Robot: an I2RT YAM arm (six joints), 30 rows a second.
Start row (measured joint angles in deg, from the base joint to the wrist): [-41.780, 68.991, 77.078, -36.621, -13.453, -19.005]
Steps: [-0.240, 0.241, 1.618, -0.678, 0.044, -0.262]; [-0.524, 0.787, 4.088, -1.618, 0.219, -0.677]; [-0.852, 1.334, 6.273, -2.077, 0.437, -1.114]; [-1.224, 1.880, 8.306, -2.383, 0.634, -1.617]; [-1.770, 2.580, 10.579, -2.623, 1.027, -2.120]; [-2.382, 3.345, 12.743, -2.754, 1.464, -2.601]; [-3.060, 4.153, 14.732, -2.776, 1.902, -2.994]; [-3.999, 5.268, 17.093, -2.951, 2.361, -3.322]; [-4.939, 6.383, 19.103, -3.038, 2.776, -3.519]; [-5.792, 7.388, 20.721, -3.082, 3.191, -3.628]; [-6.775, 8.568, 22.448, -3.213, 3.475, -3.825]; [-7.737, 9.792, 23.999, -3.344, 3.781, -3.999]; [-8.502, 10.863, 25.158, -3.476, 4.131, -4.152]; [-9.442, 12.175, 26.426, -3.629, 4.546, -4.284]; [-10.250, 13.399, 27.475, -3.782, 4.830, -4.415]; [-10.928, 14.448, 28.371, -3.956, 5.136, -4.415]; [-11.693, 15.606, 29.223, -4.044, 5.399, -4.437]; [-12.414, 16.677, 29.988, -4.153, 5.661, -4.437]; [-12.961, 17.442, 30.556, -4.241, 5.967, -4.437]
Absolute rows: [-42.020, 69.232, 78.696, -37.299, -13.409, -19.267]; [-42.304, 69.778, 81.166, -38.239, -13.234, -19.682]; [-42.632, 70.325, 83.351, -38.698, -13.016, -20.119]; [-43.004, 70.871, 85.384, -39.004, -12.819, -20.622]; [-43.550, 71.571, 87.657, -39.244, -12.426, -21.125]; [-44.162, 72.336, 89.821, -39.375, -11.989, -21.606]; [-44.840, 73.144, 91.810, -39.397, -11.551, -21.999]; [-45.779, 74.259, 94.171, -39.572, -11.092, -22.327]; [-46.719, 75.374, 96.181, -39.659, -10.677, -22.524]; [-47.572, 76.379, 97.799, -39.703, -10.262, -22.633]; [-48.555, 77.559, 99.526, -39.834, -9.978, -22.830]; [-49.517, 78.783, 101.077, -39.965, -9.672, -23.004]; [-50.282, 79.854, 102.236, -40.097, -9.322, -23.157]; [-51.222, 81.166, 103.504, -40.250, -8.907, -23.289]; [-52.030, 82.390, 104.553, -40.403, -8.623, -23.420]; [-52.708, 83.439, 105.449, -40.577, -8.317, -23.420]; [-53.473, 84.597, 106.301, -40.665, -8.054, -23.442]; [-54.194, 85.668, 107.066, -40.774, -7.792, -23.442]; [-54.741, 86.433, 107.634, -40.862, -7.486, -23.442]
